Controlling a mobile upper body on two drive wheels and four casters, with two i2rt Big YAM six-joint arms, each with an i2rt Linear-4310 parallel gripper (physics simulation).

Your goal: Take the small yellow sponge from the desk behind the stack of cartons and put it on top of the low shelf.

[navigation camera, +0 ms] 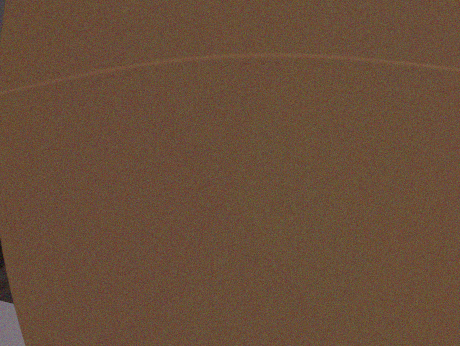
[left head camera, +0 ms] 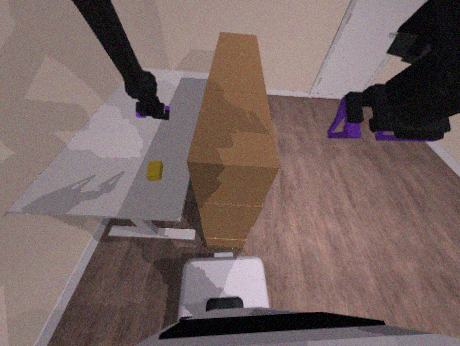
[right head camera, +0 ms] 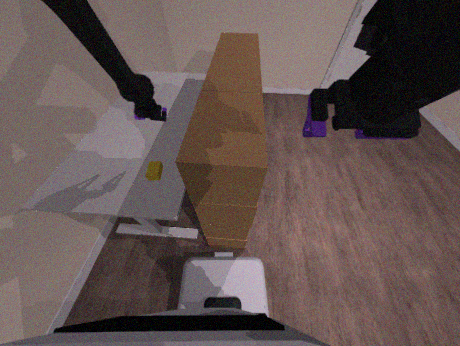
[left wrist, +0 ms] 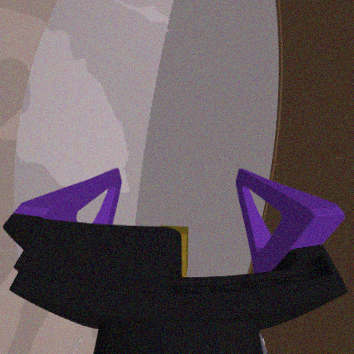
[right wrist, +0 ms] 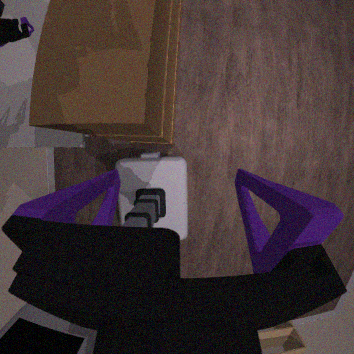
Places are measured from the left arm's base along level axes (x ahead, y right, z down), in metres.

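Where they show: left gripper, between the fingertips: (left head camera: 156, 117) (right head camera: 155, 118) (left wrist: 178, 174) (right wrist: 22, 32); right gripper, between the fingertips: (left head camera: 352, 135) (right head camera: 329, 134) (right wrist: 177, 175).
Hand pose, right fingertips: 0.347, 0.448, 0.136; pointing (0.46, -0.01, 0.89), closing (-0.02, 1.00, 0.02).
After its pixels a point has its place, as x, y, z.
The small yellow sponge (left head camera: 154, 170) @(0.651, -0.144, 0.645) (right head camera: 154, 170) @(0.652, -0.140, 0.645) lies on the grey desk (left head camera: 150, 200) @(0.501, -0.143, 0.690) (right head camera: 150, 200) @(0.496, -0.135, 0.690) (left wrist: 210, 125) @(0.945, -0.091, 0.690), left of the tall stack of brown cartons (left head camera: 235, 125) @(0.625, 0.254, 0.330) (right head camera: 225, 125) @(0.625, 0.247, 0.330) (right wrist: 105, 75) @(0.527, 0.301, 0.330) (navigation camera: 230, 200) @(0.427, 0.230, 1.198). In the left wrist view a thin strip of the sponge (left wrist: 185, 252) @(0.678, -0.122, 0.646) shows; my gripper's black body hides the rest. My left gripper (left head camera: 154, 112) @(0.846, -0.122, 0.459) (right head camera: 151, 115) @(0.846, -0.122, 0.459) (left wrist: 178, 174) @(0.846, -0.122, 0.459) is open and empty above the desk, beyond the sponge in the head views. My right gripper (left head camera: 370, 134) (right head camera: 342, 133) @(0.347, 0.448, 0.136) (right wrist: 177, 175) @(0.347, 0.448, 0.136) is open and empty over the floor, right of the cartons. I cannot identify the low shelf.
The cartons stand close in front of the navigation camera. My white base (left head camera: 225, 280) @(0.188, 0.233, 1.150) (right head camera: 225, 280) @(0.187, 0.239, 1.150) (right wrist: 172, 175) @(0.193, 0.389, 1.150) is near their foot. A tan wooden piece (right wrist: 281, 340) @(-1.767, 1.593, 1.065) shows at the right wrist view's bottom. A white door (left head camera: 345, 50) @(2.830, 1.975, 0.706) is at the back right.
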